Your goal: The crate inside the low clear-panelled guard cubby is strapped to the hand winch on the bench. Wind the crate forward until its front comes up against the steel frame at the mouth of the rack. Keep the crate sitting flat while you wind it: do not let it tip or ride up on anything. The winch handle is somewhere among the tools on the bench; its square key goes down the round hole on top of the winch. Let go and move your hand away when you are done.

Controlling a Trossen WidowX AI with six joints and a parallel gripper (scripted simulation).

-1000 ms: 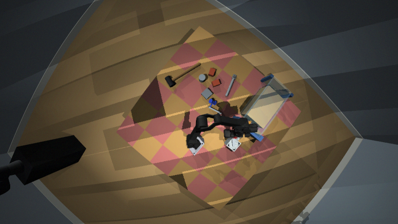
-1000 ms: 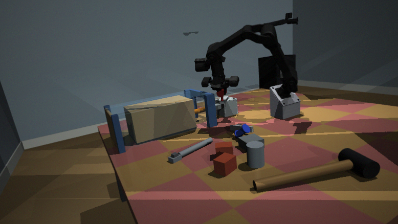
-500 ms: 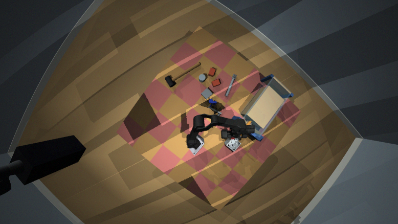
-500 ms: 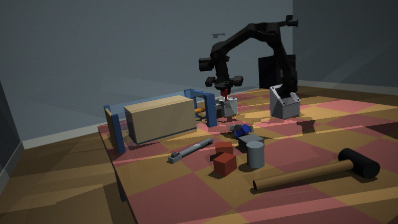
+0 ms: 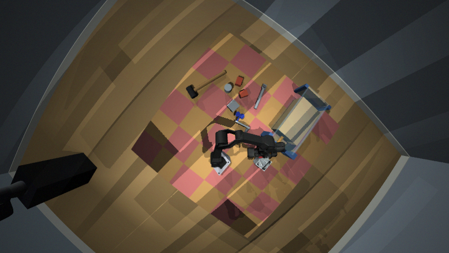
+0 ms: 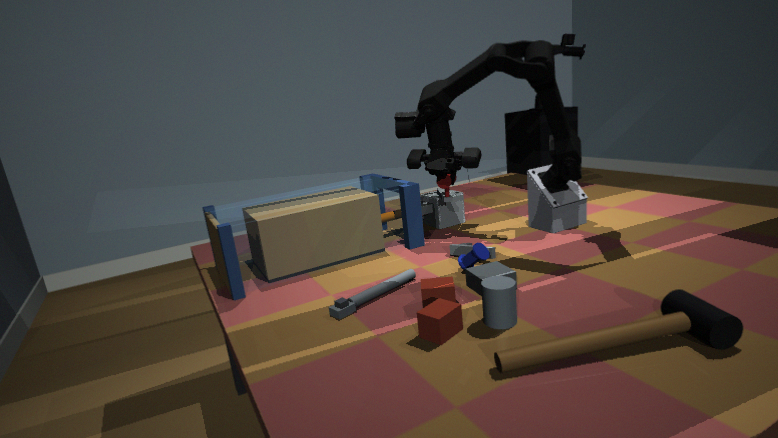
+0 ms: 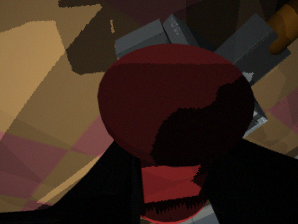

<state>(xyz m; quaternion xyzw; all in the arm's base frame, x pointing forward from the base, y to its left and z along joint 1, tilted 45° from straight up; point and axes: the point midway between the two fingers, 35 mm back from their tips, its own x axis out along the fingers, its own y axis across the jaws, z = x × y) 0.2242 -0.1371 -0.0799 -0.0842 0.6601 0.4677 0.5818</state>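
Now: the grey crank arm 2 cm to the right of my gripper tip and 3 cm below it. Also, from my gripper tip: grey winch 4 cm behind, 9 cm to the right, 10 cm below; blue-knobbed winch handle 10 cm ahead, 23 cm to the left, 11 cm below; red knob 1 cm ahead, 1 cm to the left.
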